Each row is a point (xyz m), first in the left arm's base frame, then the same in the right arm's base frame.
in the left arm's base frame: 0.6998 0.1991 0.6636
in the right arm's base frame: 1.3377 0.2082 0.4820
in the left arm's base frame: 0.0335 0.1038 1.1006
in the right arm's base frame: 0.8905 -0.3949 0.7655
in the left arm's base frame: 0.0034 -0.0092 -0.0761
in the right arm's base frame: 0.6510 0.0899 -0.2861
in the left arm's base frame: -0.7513 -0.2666 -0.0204
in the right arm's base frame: 0.1106 -0.4848 -0.4149
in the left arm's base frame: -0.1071 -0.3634 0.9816
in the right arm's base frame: 0.9394 -0.7427 0.4066
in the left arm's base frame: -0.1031 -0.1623 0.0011
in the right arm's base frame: 0.6398 -0.1103 -0.3090
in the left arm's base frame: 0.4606 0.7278 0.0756
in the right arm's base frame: 0.7725 0.7688 0.2612
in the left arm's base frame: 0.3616 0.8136 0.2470
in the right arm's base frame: 0.6871 0.6993 0.4467
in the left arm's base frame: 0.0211 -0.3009 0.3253
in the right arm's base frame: 0.8797 -0.3119 -0.1052
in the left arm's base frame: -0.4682 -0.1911 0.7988
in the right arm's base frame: 0.5087 -0.6995 0.3282
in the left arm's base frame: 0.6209 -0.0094 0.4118
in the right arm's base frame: 1.3012 0.1434 0.1540
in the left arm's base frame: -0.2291 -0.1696 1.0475
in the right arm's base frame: 0.7646 -0.6926 0.5606
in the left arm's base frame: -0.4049 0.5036 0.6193
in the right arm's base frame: 0.2290 -0.0757 0.5551
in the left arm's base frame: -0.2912 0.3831 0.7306
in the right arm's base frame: 0.4047 -0.1640 0.5892
